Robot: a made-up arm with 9 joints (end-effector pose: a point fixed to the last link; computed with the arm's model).
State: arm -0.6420 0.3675 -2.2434 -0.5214 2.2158 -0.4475 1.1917 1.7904 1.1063
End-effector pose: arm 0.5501 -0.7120 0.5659 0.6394 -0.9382 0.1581
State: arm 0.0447 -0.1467 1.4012 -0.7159 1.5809 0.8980 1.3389 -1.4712 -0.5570
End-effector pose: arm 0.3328 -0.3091 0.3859 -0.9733 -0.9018 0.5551
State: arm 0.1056 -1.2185 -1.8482 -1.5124 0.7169 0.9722 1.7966 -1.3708 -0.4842
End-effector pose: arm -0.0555 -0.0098 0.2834 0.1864 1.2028 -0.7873
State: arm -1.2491 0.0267 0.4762 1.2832 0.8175 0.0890 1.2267 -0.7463 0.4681
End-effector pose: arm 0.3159 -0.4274 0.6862 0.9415 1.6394 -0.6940
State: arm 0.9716 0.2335 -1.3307 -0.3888 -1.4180 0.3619 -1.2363 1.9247 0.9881
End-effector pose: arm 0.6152 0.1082 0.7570 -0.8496 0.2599 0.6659
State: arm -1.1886 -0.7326 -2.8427 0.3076 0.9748 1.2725 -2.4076 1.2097 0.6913
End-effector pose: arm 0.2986 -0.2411 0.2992 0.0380 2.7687 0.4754
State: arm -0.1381 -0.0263 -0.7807 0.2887 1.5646 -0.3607 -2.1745 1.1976 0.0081
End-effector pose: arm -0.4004 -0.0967 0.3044 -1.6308 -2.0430 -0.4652
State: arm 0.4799 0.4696 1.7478 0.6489 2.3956 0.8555 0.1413 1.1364 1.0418
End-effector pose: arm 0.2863 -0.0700 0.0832 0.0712 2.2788 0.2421
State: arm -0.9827 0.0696 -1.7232 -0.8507 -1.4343 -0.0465 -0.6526 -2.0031 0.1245
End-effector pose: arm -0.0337 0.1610 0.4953 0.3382 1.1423 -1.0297
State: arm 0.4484 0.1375 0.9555 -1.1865 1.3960 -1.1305 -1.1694 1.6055 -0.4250
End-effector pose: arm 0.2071 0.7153 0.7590 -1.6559 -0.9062 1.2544
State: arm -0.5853 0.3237 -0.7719 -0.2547 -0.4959 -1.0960 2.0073 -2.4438 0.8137
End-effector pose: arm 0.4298 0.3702 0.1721 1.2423 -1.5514 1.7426
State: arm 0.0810 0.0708 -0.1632 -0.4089 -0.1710 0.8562 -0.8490 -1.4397 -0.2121
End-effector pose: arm 0.3812 0.0671 0.4223 0.8620 0.8883 -2.6282
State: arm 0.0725 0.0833 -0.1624 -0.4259 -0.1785 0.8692 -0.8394 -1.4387 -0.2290
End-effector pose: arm 0.3814 0.0676 0.4206 0.8677 0.8798 -2.6404
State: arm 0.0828 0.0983 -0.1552 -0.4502 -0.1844 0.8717 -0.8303 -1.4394 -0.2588
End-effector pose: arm 0.3839 0.0747 0.4168 0.8773 0.9078 -2.6399
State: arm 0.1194 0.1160 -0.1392 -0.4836 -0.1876 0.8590 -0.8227 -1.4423 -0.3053
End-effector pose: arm 0.3893 0.0914 0.4107 0.8897 0.9874 -2.6207
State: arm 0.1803 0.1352 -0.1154 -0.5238 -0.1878 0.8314 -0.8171 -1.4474 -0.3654
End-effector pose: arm 0.3970 0.1172 0.4037 0.9014 1.1151 -2.5808
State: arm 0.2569 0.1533 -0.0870 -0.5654 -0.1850 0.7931 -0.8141 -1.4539 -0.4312
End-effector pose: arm 0.4055 0.1492 0.3986 0.9087 1.2738 -2.5220
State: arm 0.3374 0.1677 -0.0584 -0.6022 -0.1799 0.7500 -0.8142 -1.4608 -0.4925
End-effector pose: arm 0.4130 0.1826 0.3973 0.9095 1.4380 -2.4506
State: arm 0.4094 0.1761 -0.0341 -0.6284 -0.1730 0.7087 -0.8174 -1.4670 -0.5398
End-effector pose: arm 0.4187 0.2118 0.4000 0.9049 1.5809 -2.3776
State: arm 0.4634 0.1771 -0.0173 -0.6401 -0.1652 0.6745 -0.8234 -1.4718 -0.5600
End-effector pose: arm 0.4221 0.2319 0.4051 0.8948 1.6751 -2.3189
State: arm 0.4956 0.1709 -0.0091 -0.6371 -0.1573 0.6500 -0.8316 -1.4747 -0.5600
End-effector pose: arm 0.4236 0.2417 0.4106 0.8881 1.7232 -2.2791
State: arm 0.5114 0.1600 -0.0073 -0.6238 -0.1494 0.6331 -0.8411 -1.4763 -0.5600
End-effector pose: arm 0.4241 0.2448 0.4155 0.8933 1.7537 -2.2484
